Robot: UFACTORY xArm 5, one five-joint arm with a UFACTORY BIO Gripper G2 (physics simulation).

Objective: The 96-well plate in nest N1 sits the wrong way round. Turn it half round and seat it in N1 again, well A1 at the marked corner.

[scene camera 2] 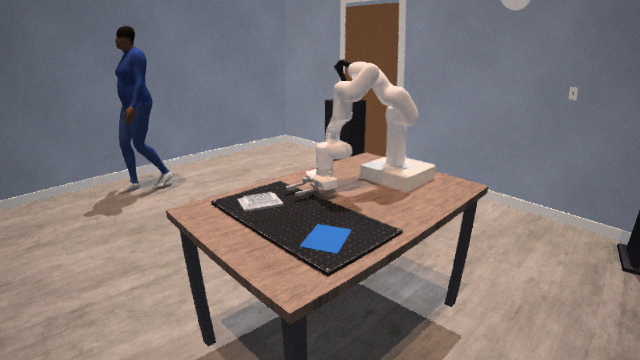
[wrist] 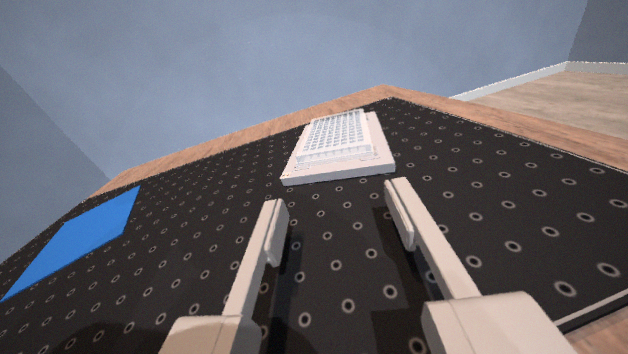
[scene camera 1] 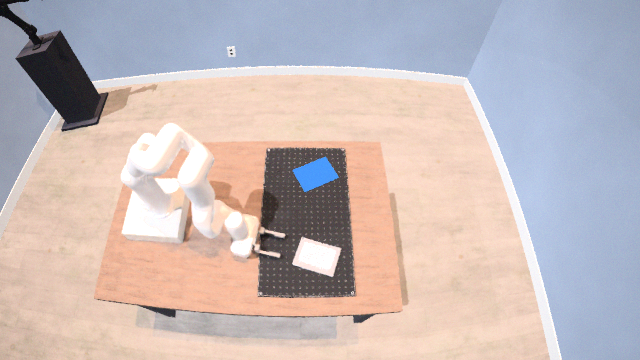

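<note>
The white 96-well plate (scene camera 1: 317,255) (scene camera 2: 260,199) (wrist: 339,131) lies in the pale nest N1 (scene camera 1: 299,254) (scene camera 2: 262,207) (wrist: 340,174) on the black perforated board. In the wrist view, the nest's near left corner carries a small mark, too small to read; which corner of the plate is A1 cannot be told. My gripper (scene camera 1: 282,245) (scene camera 2: 293,192) (wrist: 336,192) is shut with nothing between its fingers, which still stand some way apart. The fingertips are low over the board, short of the nest's near edge, pointing towards it and apart from the plate.
A flat blue sheet (scene camera 1: 315,174) (scene camera 2: 326,238) (wrist: 75,237) lies on the board (scene camera 1: 305,215) (scene camera 2: 285,222), away from the nest. The board lies on a wooden table (scene camera 1: 372,225) (scene camera 2: 225,245). A black pedestal (scene camera 1: 60,80) stands beyond the table. A person in blue (scene camera 2: 134,95) is on the floor behind.
</note>
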